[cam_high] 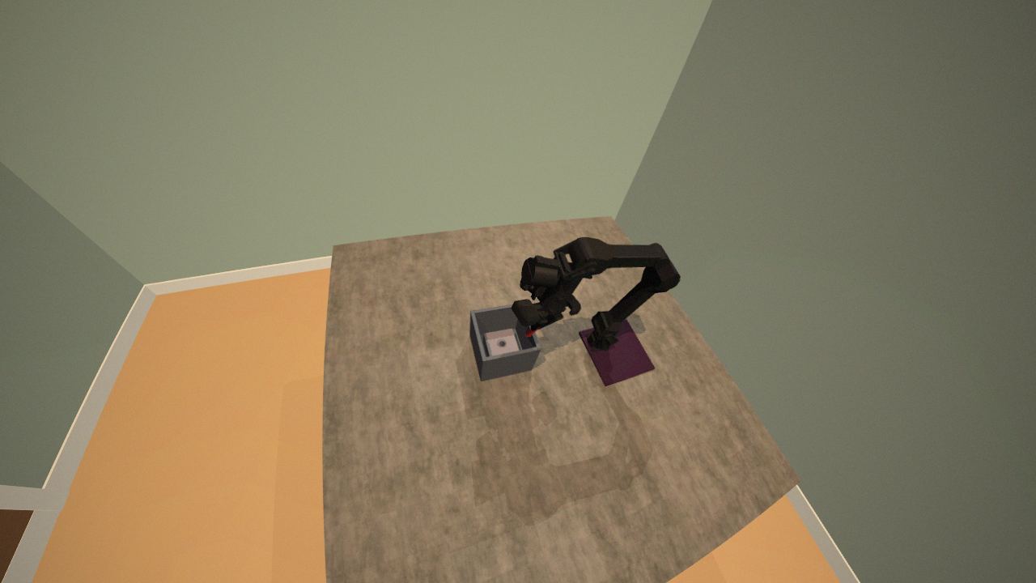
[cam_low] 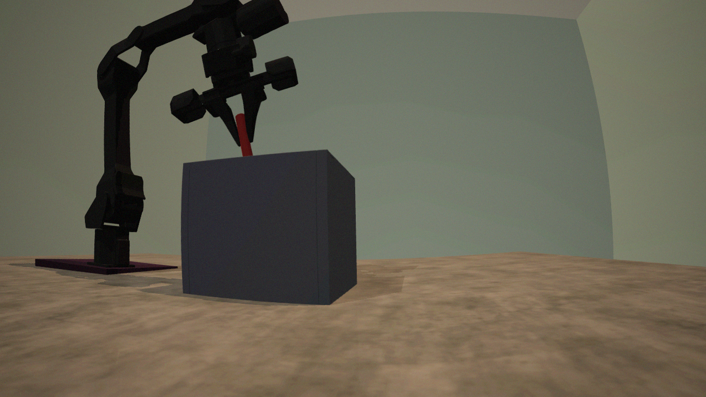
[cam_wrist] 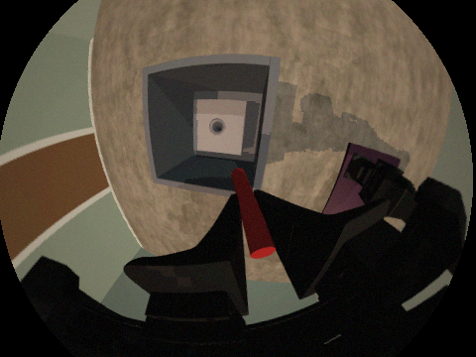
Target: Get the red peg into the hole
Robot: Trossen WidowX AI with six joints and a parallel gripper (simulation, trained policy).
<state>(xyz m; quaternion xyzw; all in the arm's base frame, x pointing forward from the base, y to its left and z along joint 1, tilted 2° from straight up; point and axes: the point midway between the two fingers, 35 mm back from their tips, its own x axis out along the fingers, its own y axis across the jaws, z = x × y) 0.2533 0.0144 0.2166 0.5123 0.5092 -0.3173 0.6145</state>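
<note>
The pale plate lies 140 mm below my gripper tip, 70 mm ahead of it and 40 mm to the right of it. From my gripper tip the other things lie so: red peg (10 mm above).
</note>
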